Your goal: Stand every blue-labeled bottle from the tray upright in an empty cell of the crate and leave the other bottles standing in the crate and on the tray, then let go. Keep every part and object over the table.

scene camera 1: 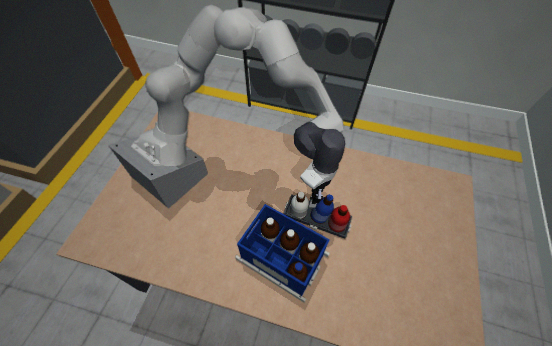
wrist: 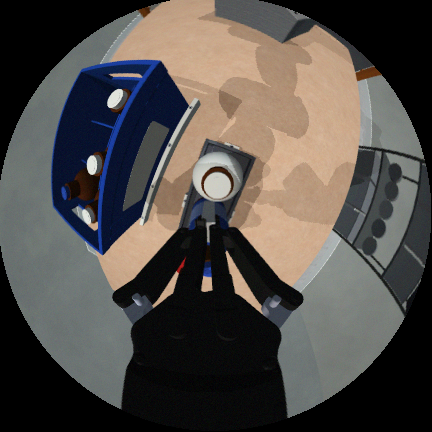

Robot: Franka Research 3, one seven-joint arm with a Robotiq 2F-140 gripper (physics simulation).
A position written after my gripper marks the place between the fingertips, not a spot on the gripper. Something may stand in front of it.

I see my gripper (wrist: 208, 208), a white bottle (wrist: 217, 176) and a blue-capped brown bottle (wrist: 84, 186).
